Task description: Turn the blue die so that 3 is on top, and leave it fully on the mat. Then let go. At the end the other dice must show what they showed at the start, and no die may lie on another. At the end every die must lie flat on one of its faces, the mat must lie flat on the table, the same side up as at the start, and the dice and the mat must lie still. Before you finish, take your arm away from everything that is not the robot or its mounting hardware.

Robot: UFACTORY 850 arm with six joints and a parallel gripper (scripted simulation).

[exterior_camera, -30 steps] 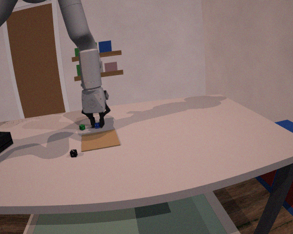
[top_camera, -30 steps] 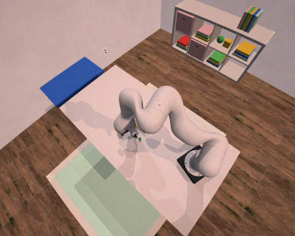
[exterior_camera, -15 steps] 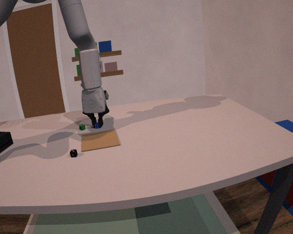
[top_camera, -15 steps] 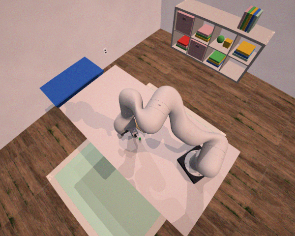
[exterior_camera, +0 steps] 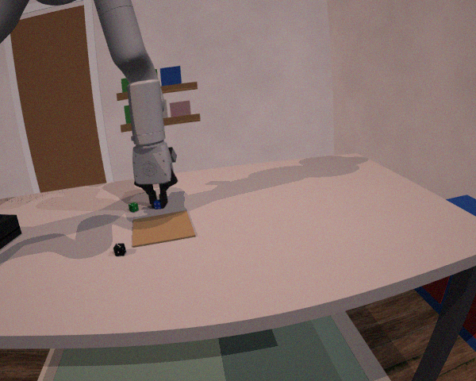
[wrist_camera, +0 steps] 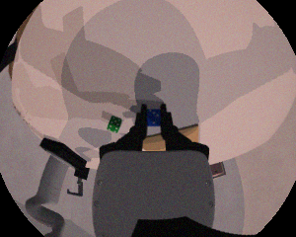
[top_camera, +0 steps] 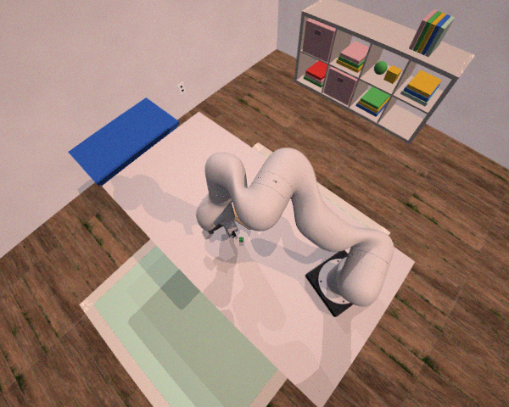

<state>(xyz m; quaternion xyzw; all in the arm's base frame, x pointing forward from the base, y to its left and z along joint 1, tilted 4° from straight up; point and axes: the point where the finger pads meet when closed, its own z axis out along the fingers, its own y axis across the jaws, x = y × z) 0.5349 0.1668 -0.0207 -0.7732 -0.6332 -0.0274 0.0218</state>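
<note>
Now: the tan mat 20 mm ahead of my hand, 130 mm to the right of it and 20 mm below it. The rest, counted from my hand: blue die (10 mm to the right, 10 mm below); green die (70 mm behind, 10 mm to the right, 10 mm below); black die (60 mm behind, 240 mm to the right, 10 mm below).
</note>
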